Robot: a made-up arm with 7 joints. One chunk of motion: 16 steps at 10 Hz.
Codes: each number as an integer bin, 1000 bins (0 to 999) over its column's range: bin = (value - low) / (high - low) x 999, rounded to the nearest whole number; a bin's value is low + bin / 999 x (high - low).
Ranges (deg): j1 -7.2..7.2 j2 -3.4..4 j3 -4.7..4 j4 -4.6..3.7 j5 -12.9..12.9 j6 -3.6..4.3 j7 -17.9..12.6
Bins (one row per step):
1: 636 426 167 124 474 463 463
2: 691 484 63 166 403 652 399
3: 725 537 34 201 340 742 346
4: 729 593 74 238 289 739 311
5: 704 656 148 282 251 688 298
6: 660 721 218 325 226 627 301
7: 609 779 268 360 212 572 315
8: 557 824 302 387 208 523 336
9: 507 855 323 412 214 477 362
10: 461 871 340 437 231 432 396
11: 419 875 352 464 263 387 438
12: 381 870 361 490 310 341 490
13: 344 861 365 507 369 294 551
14: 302 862 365 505 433 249 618
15: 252 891 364 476 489 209 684
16: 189 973 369 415 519 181 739
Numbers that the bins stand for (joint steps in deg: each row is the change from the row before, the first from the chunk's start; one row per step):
1: 1.968 -0.244 -3.246 -3.570 -0.659 0.061 -3.764
2: 2.760 0.185 -4.151 -3.221 -2.492 1.556 -5.718
3: 3.250 0.578 -4.404 -2.930 -4.119 2.268 -7.336
4: 3.308 0.993 -4.056 -2.623 -5.436 2.244 -8.405
5: 2.948 1.459 -3.411 -2.257 -6.418 1.841 -8.802
6: 2.314 1.941 -2.802 -1.900 -7.063 1.358 -8.710
7: 1.578 2.370 -2.366 -1.609 -7.425 0.923 -8.283
8: 0.829 2.704 -2.070 -1.385 -7.528 0.536 -7.642
9: 0.108 2.933 -1.887 -1.177 -7.373 0.172 -6.848
10: -0.555 3.052 -1.739 -0.969 -6.934 -0.184 -5.810
11: -1.160 3.081 -1.635 -0.745 -6.108 -0.540 -4.528
12: -1.708 3.044 -1.556 -0.529 -4.894 -0.903 -2.940
13: -2.241 2.978 -1.521 -0.388 -3.370 -1.275 -1.078
14: -2.847 2.985 -1.521 -0.404 -1.717 -1.631 0.968
15: -3.568 3.200 -1.530 -0.645 -0.271 -1.947 2.983
16: -4.476 3.807 -1.486 -1.152 0.504 -2.169 4.662

